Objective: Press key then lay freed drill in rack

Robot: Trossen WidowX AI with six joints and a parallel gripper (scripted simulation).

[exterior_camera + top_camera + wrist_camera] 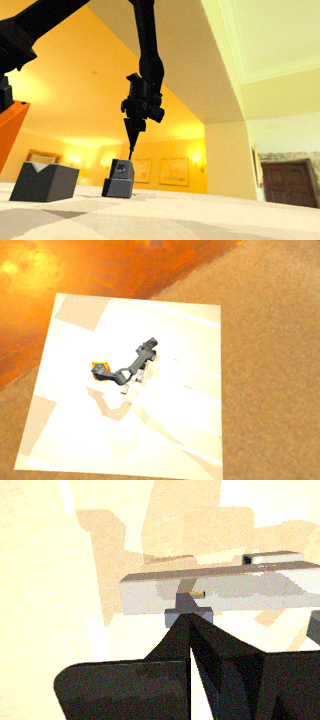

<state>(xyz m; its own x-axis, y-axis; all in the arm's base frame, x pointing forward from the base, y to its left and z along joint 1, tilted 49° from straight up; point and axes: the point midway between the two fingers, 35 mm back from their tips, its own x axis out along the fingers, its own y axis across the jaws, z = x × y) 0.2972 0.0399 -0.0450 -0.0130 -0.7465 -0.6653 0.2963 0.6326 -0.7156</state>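
The key lies 3 cm below my gripper tip. From my gripper tip the other things lie so: drill (7 cm below, 5 cm to the right, 2 cm behind); then grey stepped block (8 cm below, 4 cm to the right, 2 cm behind).
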